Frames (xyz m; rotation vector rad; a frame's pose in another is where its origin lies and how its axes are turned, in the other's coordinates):
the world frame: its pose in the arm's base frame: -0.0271 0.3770 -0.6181 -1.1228 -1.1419 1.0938
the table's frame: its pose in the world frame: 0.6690 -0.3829 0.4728 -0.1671 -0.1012 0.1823
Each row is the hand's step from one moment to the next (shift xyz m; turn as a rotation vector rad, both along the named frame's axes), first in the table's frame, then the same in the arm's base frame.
Working: the table's frame: its pose in the arm's base frame: -0.4089 1.0383 -0.1338 -1.3352 -1.2468 1.2243

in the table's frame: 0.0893 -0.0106 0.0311 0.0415 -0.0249 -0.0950
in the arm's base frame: -0.0322 0.0895 0.0006 0.0921 0.0442 0.0306
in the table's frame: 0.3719 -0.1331 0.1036 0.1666 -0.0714 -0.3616
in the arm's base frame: -0.1168 0.3800 0.0932 0.3526 0.1752 0.0925
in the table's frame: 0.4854 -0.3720 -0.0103 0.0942 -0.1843 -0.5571
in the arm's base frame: -0.0267 0.5128 0.3323 0.5366 0.1137 0.2289
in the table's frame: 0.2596 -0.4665 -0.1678 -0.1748 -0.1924 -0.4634
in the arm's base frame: 0.1215 0.2966 0.4587 0.4432 -0.1548 0.2489
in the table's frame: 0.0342 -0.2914 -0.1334 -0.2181 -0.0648 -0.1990
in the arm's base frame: 0.1047 0.0580 0.2993 0.1924 -0.2104 0.1004
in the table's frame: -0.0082 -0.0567 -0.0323 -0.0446 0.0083 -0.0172
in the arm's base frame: 0.0267 -0.0035 0.0600 0.0180 -0.0449 -0.0031
